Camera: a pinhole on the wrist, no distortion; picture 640 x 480 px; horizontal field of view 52.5 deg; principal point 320.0 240.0 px. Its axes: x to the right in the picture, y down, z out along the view. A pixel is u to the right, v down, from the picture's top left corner.
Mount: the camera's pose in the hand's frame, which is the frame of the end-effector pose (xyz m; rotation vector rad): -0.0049 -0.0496 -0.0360 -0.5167 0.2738 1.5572
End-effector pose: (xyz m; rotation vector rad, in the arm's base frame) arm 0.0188 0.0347 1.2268 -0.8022 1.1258 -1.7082
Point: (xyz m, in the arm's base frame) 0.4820 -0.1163 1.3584
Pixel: 114 167
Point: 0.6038 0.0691 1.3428
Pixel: 141 404
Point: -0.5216 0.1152 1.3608
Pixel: behind the camera
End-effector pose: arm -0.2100 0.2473 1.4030 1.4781 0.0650 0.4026
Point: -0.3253 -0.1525 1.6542
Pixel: 403 355
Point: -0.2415 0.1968 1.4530
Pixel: 591 300
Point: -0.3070 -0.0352 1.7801
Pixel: 611 269
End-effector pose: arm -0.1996 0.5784 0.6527 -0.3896 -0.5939 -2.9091
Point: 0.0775 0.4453 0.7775
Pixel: outside the picture
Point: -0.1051 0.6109 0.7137
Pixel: 286 456
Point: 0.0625 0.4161 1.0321
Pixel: 521 299
